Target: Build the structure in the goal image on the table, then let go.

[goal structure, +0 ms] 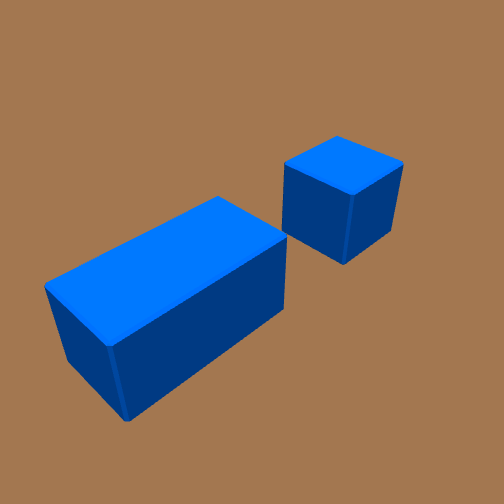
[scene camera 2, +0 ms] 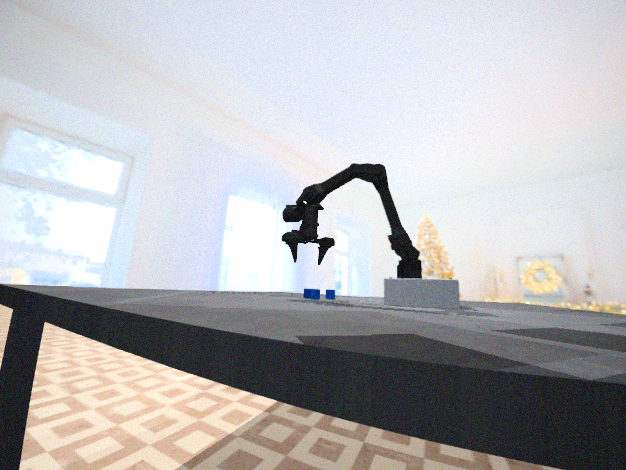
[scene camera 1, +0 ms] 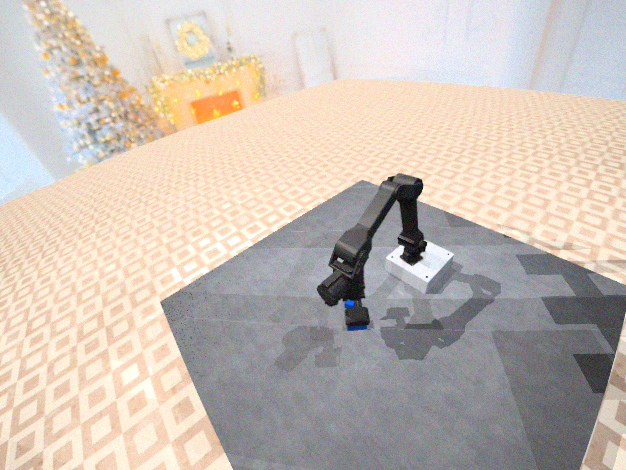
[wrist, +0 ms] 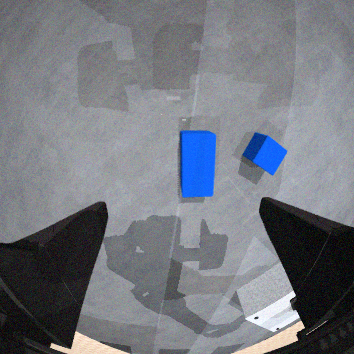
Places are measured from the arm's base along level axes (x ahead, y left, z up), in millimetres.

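Where they show: gripper, fingertip midpoint: (scene camera 2: pixel 307 263) (wrist: pixel 185 208); arm's base, origin of the base link: (scene camera 2: pixel 410 280) (scene camera 1: pixel 411 257).
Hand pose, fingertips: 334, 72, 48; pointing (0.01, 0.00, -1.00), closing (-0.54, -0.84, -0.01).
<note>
Each offset is from my fingertips to the top centre of the thing, as dx, dy, dz. Level surfaces: height alone.
A long blue block {-14, -15, -86} (scene camera 1: pixel 356 327) (scene camera 2: pixel 311 293) (wrist: pixel 198 164) lies flat on the grey table. A smaller blue cube {-48, -89, -86} (scene camera 1: pixel 348 304) (scene camera 2: pixel 330 294) (wrist: pixel 269 154) sits on the table beside it, turned at an angle, with a gap between the two. My gripper (scene camera 2: pixel 307 263) (wrist: pixel 185 208) is wide open and empty, pointing down above the table, clear of both blocks. In the wrist view the long block lies ahead of the fingertips and the cube is further right. In scene camera 1 the gripper partly hides both blocks.
The grey table {dz -119} (scene camera 1: pixel 313 414) (scene camera 2: pixel 202 311) carries the arm's white base (scene camera 1: pixel 415 276) (scene camera 2: pixel 421 293) (wrist: pixel 270 295), which stands to the right of the blocks in both scene views. Shadows of the arm fall across the table. A patterned floor (scene camera 1: pixel 101 283) lies around the table.
</note>
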